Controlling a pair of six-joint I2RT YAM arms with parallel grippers.
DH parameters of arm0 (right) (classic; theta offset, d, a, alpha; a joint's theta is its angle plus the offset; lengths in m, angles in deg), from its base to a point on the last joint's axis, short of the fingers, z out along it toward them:
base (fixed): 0 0 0 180
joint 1: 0 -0.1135 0.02 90
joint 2: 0 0 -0.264 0
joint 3: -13.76 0 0.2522 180
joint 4: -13.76 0 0.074 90
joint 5: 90 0 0 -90
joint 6: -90 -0.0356 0 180
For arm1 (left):
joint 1: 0 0.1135 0.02 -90
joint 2: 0 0 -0.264 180
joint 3: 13.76 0 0.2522 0
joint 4: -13.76 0 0.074 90
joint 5: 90 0 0 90
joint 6: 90 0.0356 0 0
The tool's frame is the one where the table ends.
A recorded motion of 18 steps. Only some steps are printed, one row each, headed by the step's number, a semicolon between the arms.
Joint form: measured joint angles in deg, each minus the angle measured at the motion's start. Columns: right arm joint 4, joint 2, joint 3, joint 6, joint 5, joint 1; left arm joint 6, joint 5, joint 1, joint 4, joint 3, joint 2.
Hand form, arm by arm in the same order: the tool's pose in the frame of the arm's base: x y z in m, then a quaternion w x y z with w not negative. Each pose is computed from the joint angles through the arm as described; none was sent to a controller.
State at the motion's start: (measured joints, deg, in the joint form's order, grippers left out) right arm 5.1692 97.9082 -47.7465 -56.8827 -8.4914 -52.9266; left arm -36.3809 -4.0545 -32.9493 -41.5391 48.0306 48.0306
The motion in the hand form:
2: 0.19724 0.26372 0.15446 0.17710 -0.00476 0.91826 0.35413; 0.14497 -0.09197 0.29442 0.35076 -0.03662 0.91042 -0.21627
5: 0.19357 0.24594 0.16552 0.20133 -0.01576 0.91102 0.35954; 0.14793 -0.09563 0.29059 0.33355 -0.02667 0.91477 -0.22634
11: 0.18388 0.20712 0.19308 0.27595 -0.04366 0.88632 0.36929; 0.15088 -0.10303 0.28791 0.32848 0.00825 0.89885 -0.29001
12: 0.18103 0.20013 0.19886 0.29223 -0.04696 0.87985 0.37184; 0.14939 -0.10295 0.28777 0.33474 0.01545 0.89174 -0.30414
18: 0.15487 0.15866 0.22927 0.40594 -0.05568 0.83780 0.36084; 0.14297 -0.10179 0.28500 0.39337 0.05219 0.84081 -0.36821
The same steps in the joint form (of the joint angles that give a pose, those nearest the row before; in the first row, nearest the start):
2: 0.07 -2.47 1.46 1.64 0.22 0.61; 0.04 1.35 0.00 0.90 -0.66 0.09
5: 0.22 -7.65 4.72 4.35 0.35 2.05; 0.24 3.72 0.00 1.27 -0.81 1.38
11: 0.30 -20.31 11.02 11.41 1.51 5.42; 1.05 11.15 0.00 7.39 -2.84 1.38
12: 0.33 -22.97 12.11 12.48 1.92 5.92; 1.24 12.35 0.00 9.09 -3.76 0.46
18: -1.55 -40.68 18.34 18.93 8.77 7.19; 2.67 16.48 0.00 21.35 -10.03 -4.79

